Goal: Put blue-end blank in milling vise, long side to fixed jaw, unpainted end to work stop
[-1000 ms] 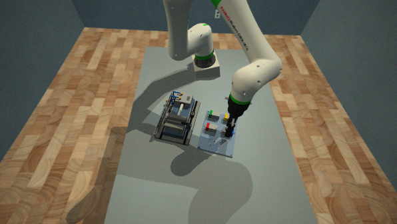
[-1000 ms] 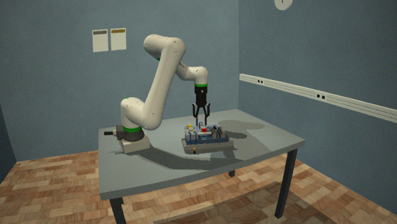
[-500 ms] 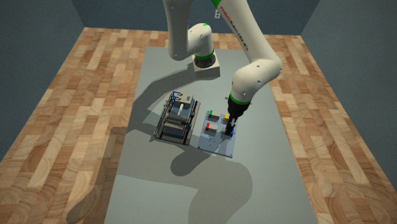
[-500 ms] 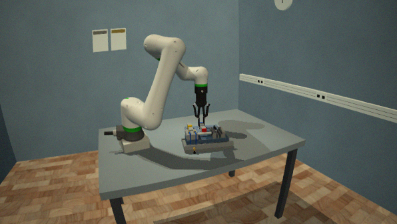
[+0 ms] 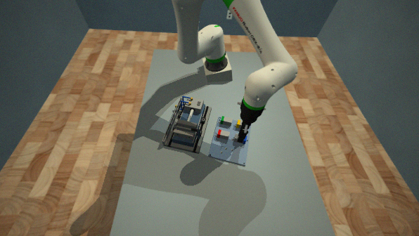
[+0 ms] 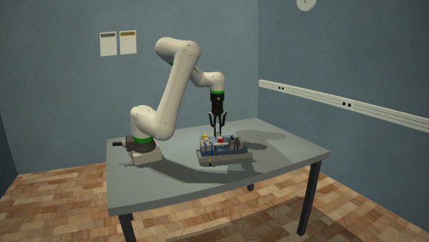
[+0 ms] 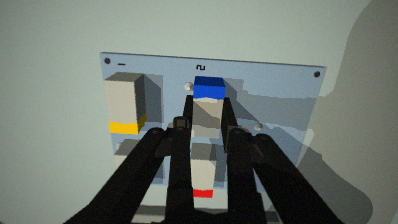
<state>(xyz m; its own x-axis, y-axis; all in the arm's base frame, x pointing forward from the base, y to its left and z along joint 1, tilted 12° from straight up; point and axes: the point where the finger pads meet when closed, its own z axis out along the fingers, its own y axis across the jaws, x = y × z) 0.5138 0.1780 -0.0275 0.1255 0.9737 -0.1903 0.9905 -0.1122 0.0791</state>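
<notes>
Right now my hand is 6 cm above the plate and 5 cm to the left of it. Round my hand: yellow-ended blank: 9 cm behind, 3 cm below, 1 cm to the left; then red-ended blank: 9 cm to the right, 3 cm below, 1 cm behind; then green-ended blank: 10 cm behind, 8 cm to the right, 3 cm below.
</notes>
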